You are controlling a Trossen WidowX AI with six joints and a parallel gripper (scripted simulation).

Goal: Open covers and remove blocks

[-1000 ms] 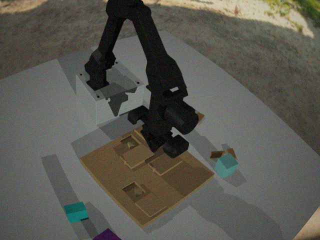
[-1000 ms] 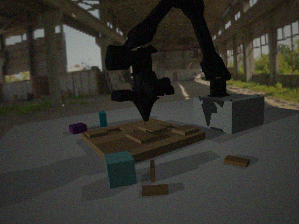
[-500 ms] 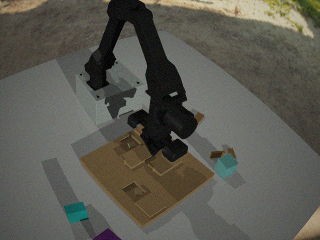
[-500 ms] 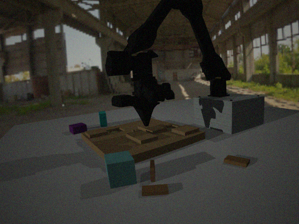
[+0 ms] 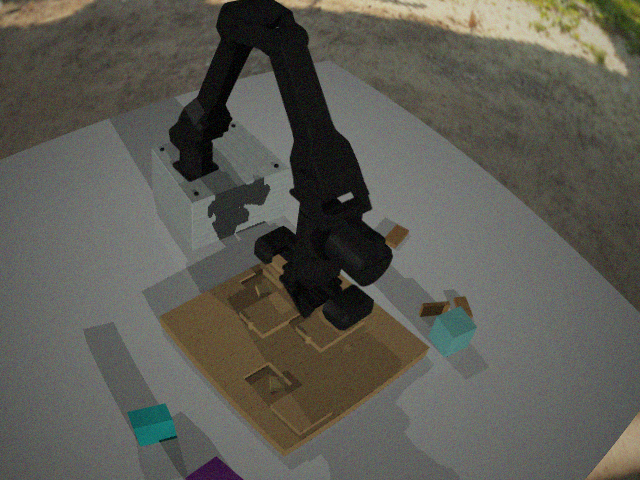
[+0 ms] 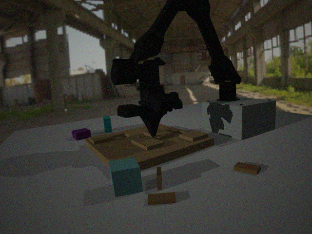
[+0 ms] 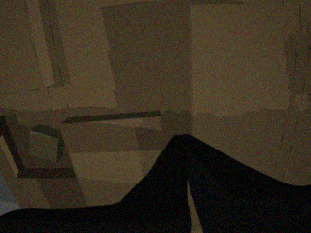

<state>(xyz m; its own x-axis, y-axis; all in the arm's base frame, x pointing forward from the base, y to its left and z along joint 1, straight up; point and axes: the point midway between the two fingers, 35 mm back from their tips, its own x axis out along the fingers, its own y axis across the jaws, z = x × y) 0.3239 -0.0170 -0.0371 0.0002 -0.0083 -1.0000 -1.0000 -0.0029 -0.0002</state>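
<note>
Now: gripper tip 3 cm to the left of the tan puzzle board, 1 cm short of it and 1 cm above it. Also, from my gripper tip: teal block: 31 cm to the right, 3 cm ahead; then brown slab: 28 cm to the left, 6 cm behind, 3 cm below; then teal cube: 17 cm to the left, 17 cm ahead, 1 cm below.
</note>
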